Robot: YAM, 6 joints.
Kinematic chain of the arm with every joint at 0, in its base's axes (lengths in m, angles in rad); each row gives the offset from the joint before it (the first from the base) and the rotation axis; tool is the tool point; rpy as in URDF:
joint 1: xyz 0 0 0.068 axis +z
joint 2: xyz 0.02 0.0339 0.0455 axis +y
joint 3: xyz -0.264 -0.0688 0 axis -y
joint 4: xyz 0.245 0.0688 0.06 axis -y
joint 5: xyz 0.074 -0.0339 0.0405 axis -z
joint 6: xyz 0.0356 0 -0.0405 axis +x
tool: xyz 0 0 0 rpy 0 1.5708 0
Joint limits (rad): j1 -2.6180..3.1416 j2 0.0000..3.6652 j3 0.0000..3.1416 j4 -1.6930..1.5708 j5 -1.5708..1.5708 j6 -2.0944..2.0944
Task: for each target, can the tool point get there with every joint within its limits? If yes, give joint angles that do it. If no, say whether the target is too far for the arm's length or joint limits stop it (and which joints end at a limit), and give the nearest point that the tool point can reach.
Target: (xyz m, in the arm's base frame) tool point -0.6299 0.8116 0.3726
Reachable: no: too far | nearest point -0.3839 0.4946 0.2694 | short by 0.414 m
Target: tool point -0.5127 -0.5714 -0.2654
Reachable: no: too far | nearest point -0.3862 -0.4304 -0.1694 | short by 0.212 m
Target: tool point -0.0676 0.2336 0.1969
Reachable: yes | joints 1.8051 1.6548 1.0952 -1.3793 -0.3308 -1.1280
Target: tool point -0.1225 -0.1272 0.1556
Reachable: yes | joints -2.1616 1.5784 0.7157 -1.3250 1.0513 1.5006
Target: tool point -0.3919 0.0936 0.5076
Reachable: yes | joints -0.3069 0.4533 2.2063 0.8507 0.9604 0.7822
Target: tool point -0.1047 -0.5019 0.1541
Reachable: yes | joints -1.8386 2.3985 1.5540 0.9041 -1.1084 1.5342
